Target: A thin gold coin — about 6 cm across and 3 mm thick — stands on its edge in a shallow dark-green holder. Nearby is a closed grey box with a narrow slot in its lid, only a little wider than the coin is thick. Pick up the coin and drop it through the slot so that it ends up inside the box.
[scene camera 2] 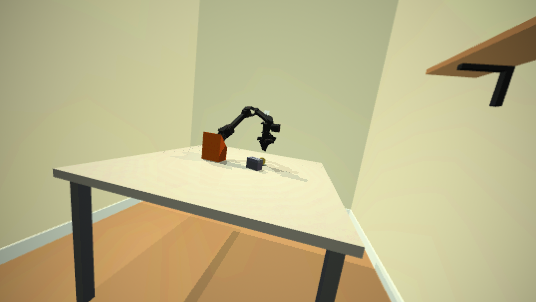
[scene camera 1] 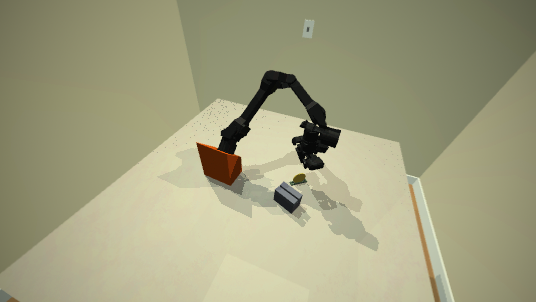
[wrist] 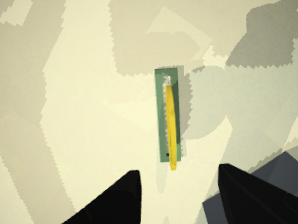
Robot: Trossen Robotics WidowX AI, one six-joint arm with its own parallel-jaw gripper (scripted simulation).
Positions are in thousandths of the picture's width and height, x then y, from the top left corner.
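Scene camera 1 shows me my gripper (scene camera 1: 566,548). The wrist view has my gripper (wrist: 602,792) in it as well.
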